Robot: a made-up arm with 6 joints. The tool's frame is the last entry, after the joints.
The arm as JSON. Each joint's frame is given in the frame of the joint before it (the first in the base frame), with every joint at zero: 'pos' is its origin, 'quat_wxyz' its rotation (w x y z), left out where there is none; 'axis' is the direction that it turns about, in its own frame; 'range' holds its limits. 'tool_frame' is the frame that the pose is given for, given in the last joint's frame.
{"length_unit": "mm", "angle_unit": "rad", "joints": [
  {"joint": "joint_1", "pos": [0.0, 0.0, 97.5], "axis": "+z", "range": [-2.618, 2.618]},
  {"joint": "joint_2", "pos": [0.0, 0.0, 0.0], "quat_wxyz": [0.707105, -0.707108, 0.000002, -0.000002], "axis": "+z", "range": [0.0, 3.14]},
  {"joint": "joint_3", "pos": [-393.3, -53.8, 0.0], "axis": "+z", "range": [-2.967, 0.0]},
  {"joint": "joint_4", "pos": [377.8, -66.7, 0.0], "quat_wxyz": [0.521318, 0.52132, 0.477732, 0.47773], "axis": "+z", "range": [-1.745, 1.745]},
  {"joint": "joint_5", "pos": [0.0, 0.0, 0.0], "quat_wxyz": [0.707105, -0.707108, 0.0, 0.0], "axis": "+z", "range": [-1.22, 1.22]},
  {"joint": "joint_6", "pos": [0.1, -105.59, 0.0], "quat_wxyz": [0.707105, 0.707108, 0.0, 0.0], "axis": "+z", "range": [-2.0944, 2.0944]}
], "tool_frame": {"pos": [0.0, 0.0, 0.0]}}
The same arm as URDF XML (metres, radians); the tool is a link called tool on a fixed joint. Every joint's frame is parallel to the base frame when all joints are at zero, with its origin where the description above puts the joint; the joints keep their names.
<robot name="arm">
  <link name="base"/>
  <link name="link1"/>
  <link name="link2"/>
  <link name="link3"/>
  <link name="link4"/>
  <link name="link5"/>
  <link name="link6"/>
  <link name="tool"/>
  <joint name="joint_1" type="revolute">
    <parent link="base"/>
    <child link="link1"/>
    <origin xyz="0 0 0.0975" rpy="0 0 0"/>
    <axis xyz="0 0 1"/>
    <limit lower="-2.618" upper="2.618"/>
  </joint>
  <joint name="joint_2" type="revolute">
    <parent link="link1"/>
    <child link="link2"/>
    <origin xyz="0 0 0" rpy="0 0 0"/>
    <axis xyz="0 1 0"/>
    <limit lower="0" upper="3.14"/>
  </joint>
  <joint name="joint_3" type="revolute">
    <parent link="link2"/>
    <child link="link3"/>
    <origin xyz="-0.3933 0 0.0538" rpy="0 0 0"/>
    <axis xyz="0 1 0"/>
    <limit lower="-2.967" upper="0"/>
  </joint>
  <joint name="joint_4" type="revolute">
    <parent link="link3"/>
    <child link="link4"/>
    <origin xyz="0.3778 0 0.0667" rpy="0 0 0"/>
    <axis xyz="0.9962 0 0.0871"/>
    <limit lower="-1.745" upper="1.745"/>
  </joint>
  <joint name="joint_5" type="revolute">
    <parent link="link4"/>
    <child link="link5"/>
    <origin xyz="0 0 0" rpy="0 0 0"/>
    <axis xyz="0 1 0"/>
    <limit lower="-1.22" upper="1.22"/>
  </joint>
  <joint name="joint_6" type="revolute">
    <parent link="link5"/>
    <child link="link6"/>
    <origin xyz="0.1052 0 0.0091" rpy="0 0 0"/>
    <axis xyz="0.9962 0 0.0871"/>
    <limit lower="-2.0944" upper="2.0944"/>
  </joint>
  <joint name="tool_joint" type="fixed">
    <parent link="link6"/>
    <child link="tool"/>
    <origin xyz="0 0 0" rpy="0 1.4836 -0.0001"/>
  </joint>
</robot>

